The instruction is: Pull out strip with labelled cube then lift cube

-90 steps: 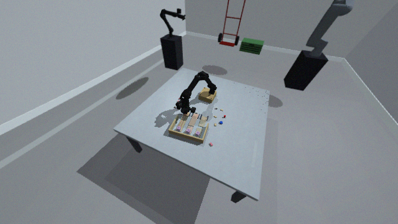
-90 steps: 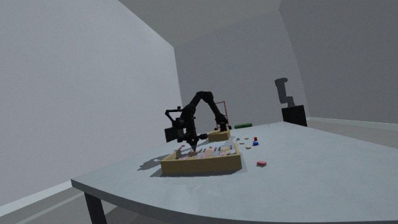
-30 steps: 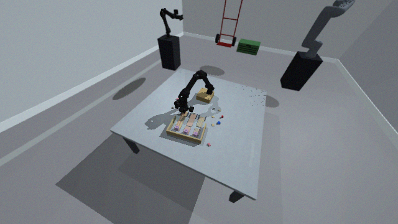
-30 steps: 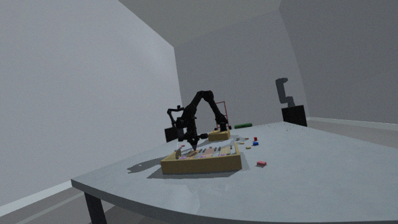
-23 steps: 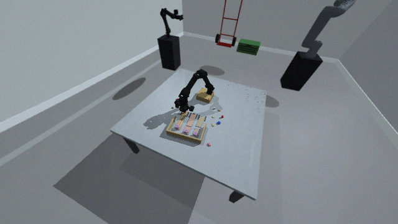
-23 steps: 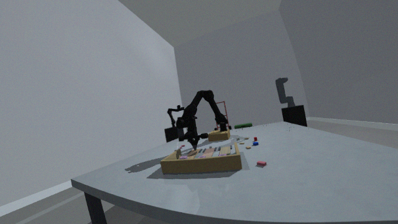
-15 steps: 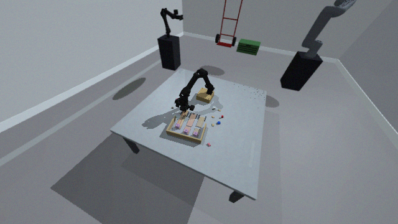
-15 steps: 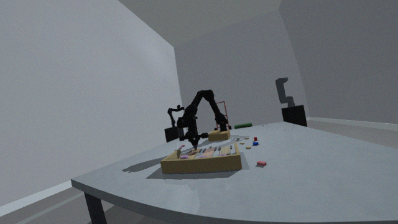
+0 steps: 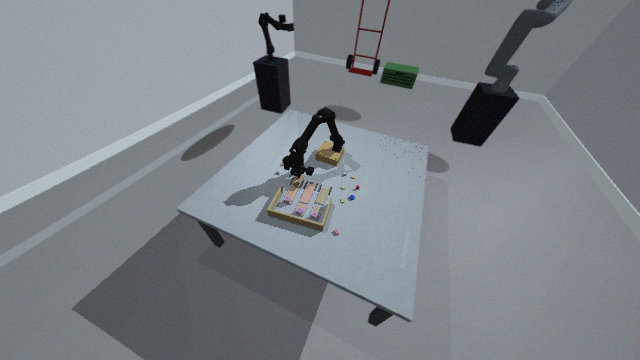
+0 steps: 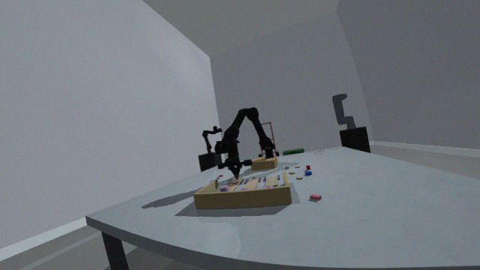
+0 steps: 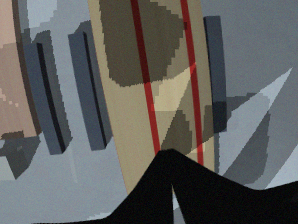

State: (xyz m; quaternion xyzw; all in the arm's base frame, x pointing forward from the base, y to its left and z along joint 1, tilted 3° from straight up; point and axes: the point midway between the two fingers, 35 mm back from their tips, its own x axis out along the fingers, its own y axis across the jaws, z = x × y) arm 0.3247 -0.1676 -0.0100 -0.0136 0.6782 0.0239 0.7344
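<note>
Right now my gripper tip is 10 cm short of the strip.
</note>
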